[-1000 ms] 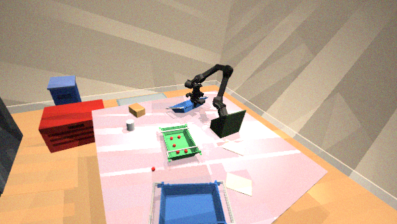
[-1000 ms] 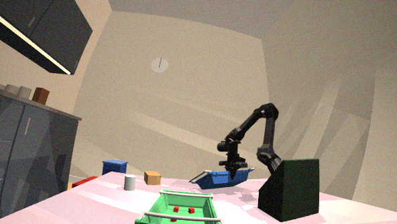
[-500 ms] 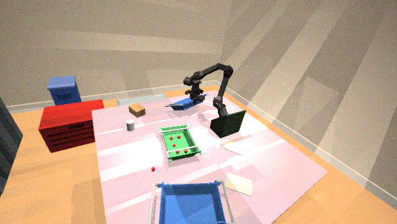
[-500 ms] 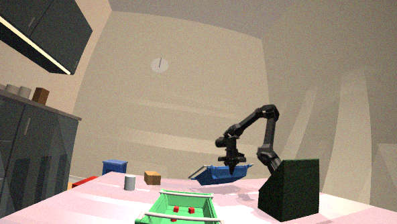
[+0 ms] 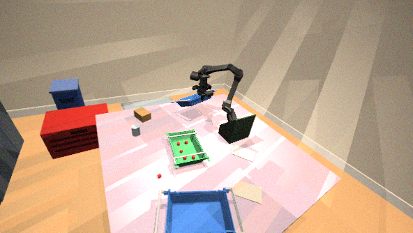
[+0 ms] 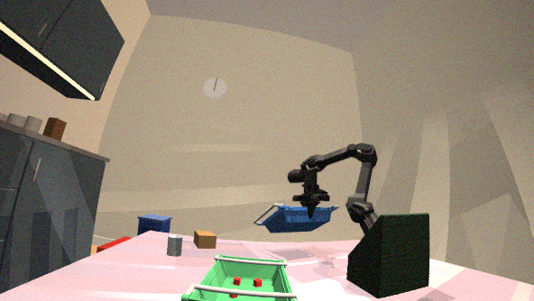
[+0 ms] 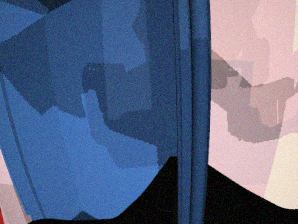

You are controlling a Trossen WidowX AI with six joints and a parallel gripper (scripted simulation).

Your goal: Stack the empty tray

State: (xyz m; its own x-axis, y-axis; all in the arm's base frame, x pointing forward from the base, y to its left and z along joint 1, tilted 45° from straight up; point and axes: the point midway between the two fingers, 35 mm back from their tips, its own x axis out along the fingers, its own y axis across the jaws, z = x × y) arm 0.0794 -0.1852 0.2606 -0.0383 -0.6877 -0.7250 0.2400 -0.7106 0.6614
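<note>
My gripper tip is 20 mm short of the blue tray, 80 mm to the left of it and 10 mm above it. From my gripper tip the other things lie so: red block: 510 mm ahead, 420 mm to the left, 170 mm below; brown block: 430 mm ahead, 190 mm to the right, 150 mm below.
</note>
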